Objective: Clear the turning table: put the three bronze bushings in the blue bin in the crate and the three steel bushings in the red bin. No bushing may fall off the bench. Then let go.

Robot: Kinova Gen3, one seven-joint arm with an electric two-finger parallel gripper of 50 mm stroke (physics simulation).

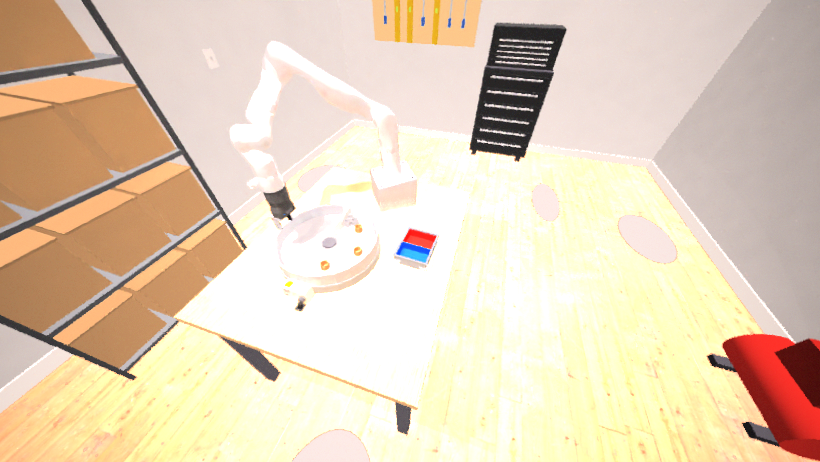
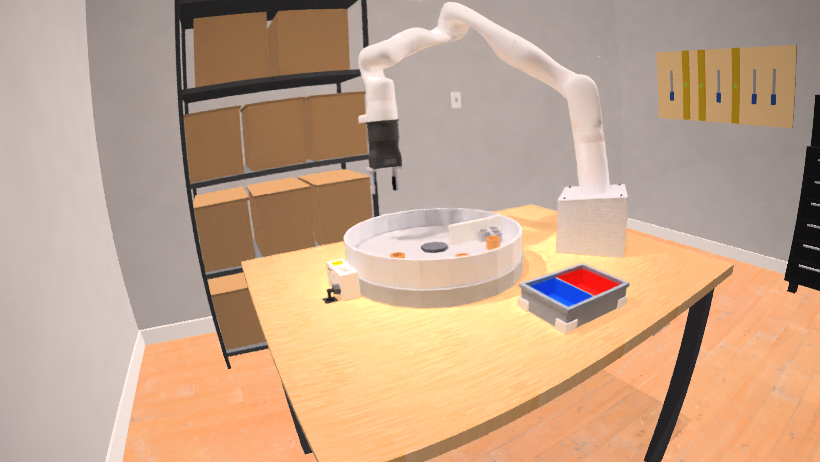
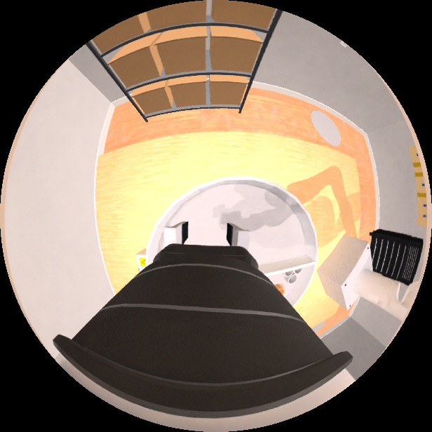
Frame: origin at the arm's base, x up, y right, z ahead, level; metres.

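Where they show: gripper, fingertip midpoint: [image 1: 285,224] [image 2: 384,191]; arm's base at its link origin: [image 1: 393,174] [image 2: 594,191].
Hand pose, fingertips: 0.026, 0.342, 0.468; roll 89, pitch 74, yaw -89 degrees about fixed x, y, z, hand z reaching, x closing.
Observation:
Each offset is from my fingertips to the centre of the thing, as dx, dy, dz. "*": to the spot under its first point. Level surfaces: height alone.
My gripper [image 1: 284,221] [image 2: 383,181] [image 3: 207,230] is open and empty, pointing down above the far-left part of the turning table [image 1: 344,277] [image 2: 413,272] [image 3: 303,215]. Three steel bushings @[-0.116, -0.178, -0.167] [image 1: 349,219] @[-0.116, -0.209, -0.179] [image 2: 490,233] [image 3: 292,279] are bunched beside the pale vane @[* -0.097, -0.156, -0.131] [image 2: 467,229] [image 3: 285,265] inside the rim. One bronze bushing @[-0.116, -0.238, -0.136] [image 1: 358,228] [image 2: 492,242] [image 3: 280,289] is close to them. A second bronze bushing @[-0.116, -0.273, -0.002] [image 1: 357,250] [image 2: 461,254] and a third [image 1: 324,265] [image 2: 397,254] lie farther along the disc. The blue bin [image 1: 414,252] [image 2: 553,291] and red bin [image 1: 420,238] [image 2: 588,280] look empty.
The grey crate @[* -0.167, -0.581, -0.089] [image 2: 602,309] stands on the bench @[dx -0.182] [image 2: 436,367] right of the turning table. A small white box @[-0.153, -0.094, +0.190] [image 2: 342,281] with a black lever adjoins the table's wall. The arm's pedestal [image 1: 394,189] [image 2: 591,226] stands behind the crate. Shelves [image 2: 275,83] with cartons stand beyond the bench.

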